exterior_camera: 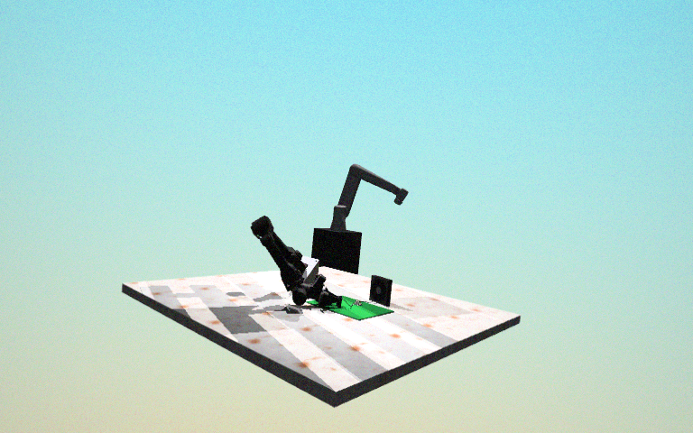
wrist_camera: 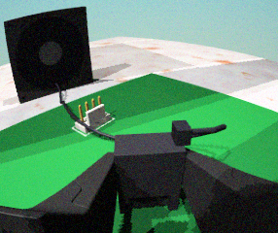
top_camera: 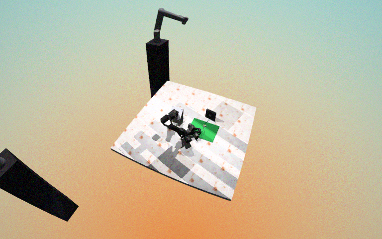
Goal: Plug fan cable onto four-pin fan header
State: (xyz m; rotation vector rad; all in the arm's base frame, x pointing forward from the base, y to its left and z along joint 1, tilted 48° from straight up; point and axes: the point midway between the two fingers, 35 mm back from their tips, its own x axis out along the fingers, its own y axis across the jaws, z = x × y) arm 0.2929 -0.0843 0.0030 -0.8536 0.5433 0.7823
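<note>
My gripper tip is 10 mm above the dark fan plug. Round my gripper tip: green board: 50 mm below, 40 mm to the left, 20 mm ahead; black fan: 220 mm to the left, 30 mm ahead, 30 mm above.
</note>
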